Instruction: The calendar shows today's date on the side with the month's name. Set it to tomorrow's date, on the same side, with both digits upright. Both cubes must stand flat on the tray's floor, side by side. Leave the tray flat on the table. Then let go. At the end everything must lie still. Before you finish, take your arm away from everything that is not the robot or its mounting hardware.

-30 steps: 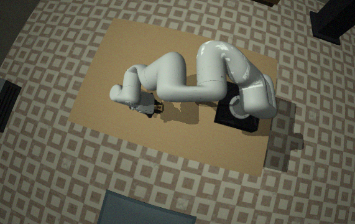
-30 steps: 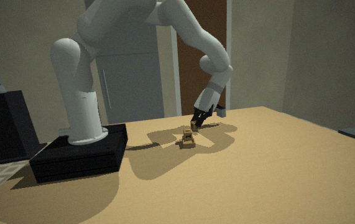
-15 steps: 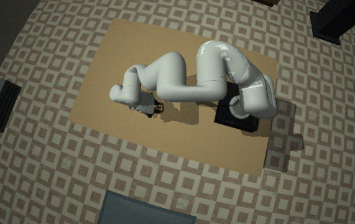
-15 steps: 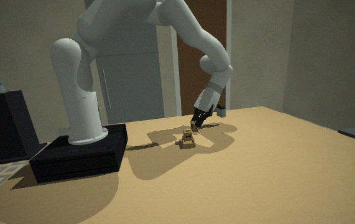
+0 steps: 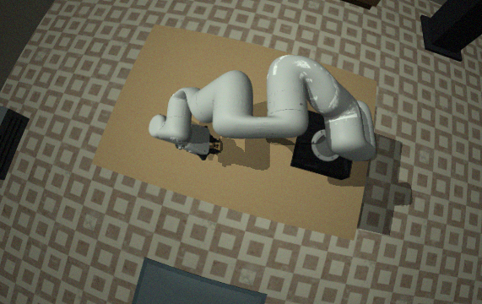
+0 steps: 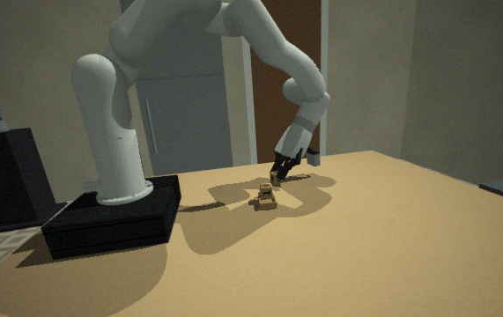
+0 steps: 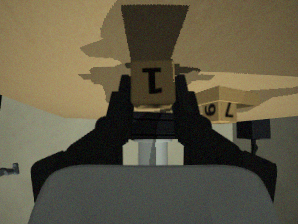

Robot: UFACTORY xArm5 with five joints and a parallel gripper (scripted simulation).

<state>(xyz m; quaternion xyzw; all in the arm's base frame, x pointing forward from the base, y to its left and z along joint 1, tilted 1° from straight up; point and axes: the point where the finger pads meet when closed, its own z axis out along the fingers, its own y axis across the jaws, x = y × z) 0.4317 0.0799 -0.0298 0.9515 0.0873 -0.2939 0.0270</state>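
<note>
My gripper is now 1 cm past the wooden date cube and 2 cm above it. The rest, counted from my hand: wooden calendar tray: 8 cm behind, 12 cm to the right, 3 cm below.
</note>
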